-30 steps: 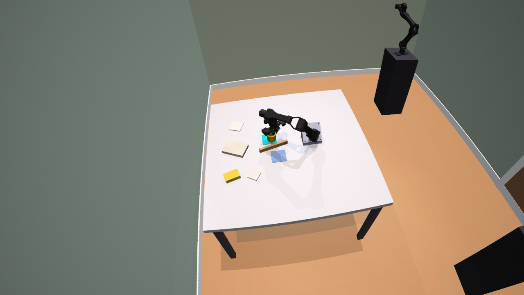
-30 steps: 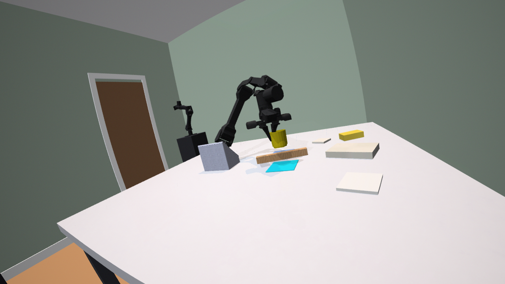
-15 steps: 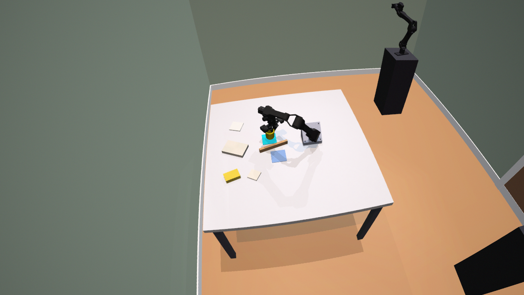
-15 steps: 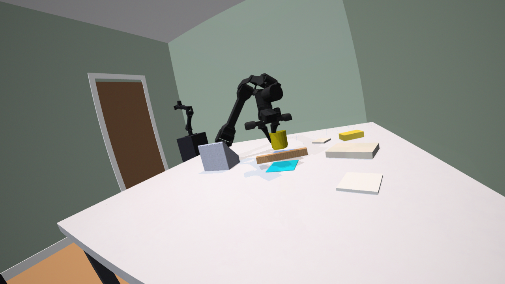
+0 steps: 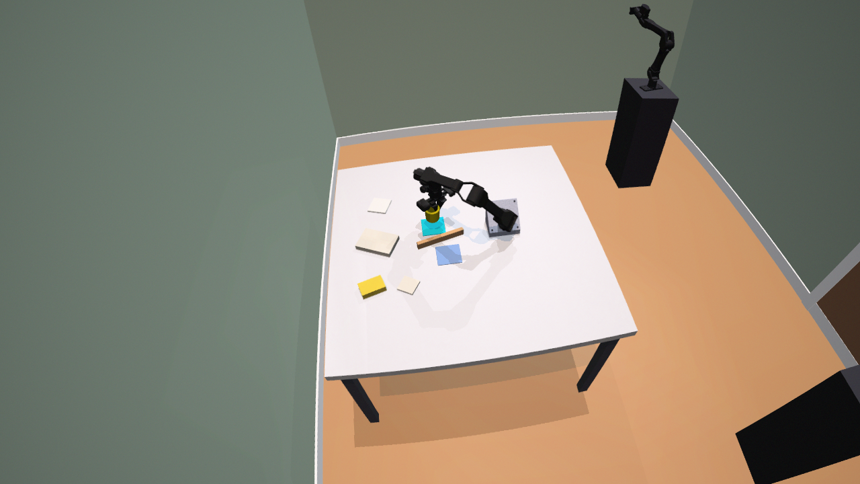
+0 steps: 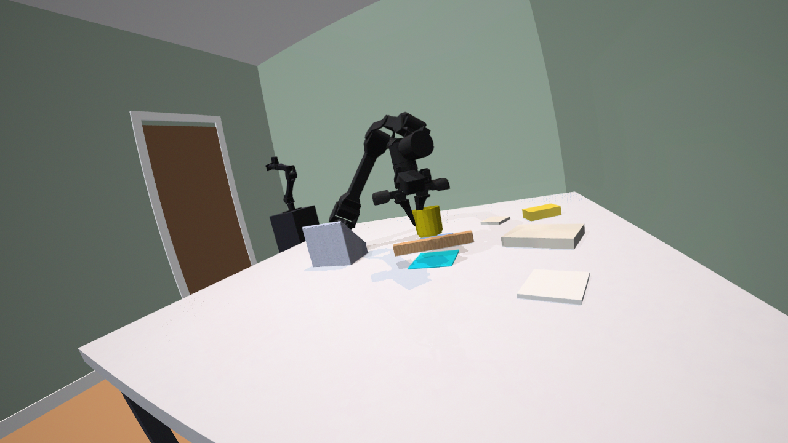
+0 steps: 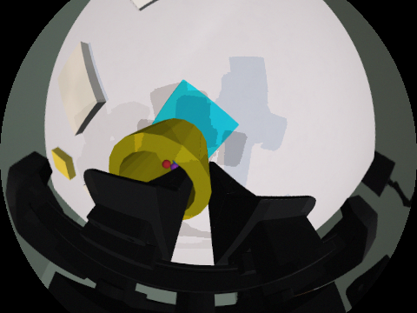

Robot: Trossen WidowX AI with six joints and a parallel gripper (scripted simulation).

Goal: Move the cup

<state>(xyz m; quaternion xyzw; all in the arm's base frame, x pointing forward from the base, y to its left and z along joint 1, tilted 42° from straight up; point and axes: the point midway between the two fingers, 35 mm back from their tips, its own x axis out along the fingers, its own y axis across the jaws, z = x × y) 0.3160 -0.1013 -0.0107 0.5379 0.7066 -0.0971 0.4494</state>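
Right now my gripper tip is 10 cm to the right of the wooden bar and 9 cm above it. From my gripper tip the other things lie so: cream slab: 30 cm ahead, 8 cm to the left, 8 cm below; blue pad: 19 cm to the left, 11 cm below, 3 cm behind; yellow cup: 2 cm to the left, 2 cm ahead.
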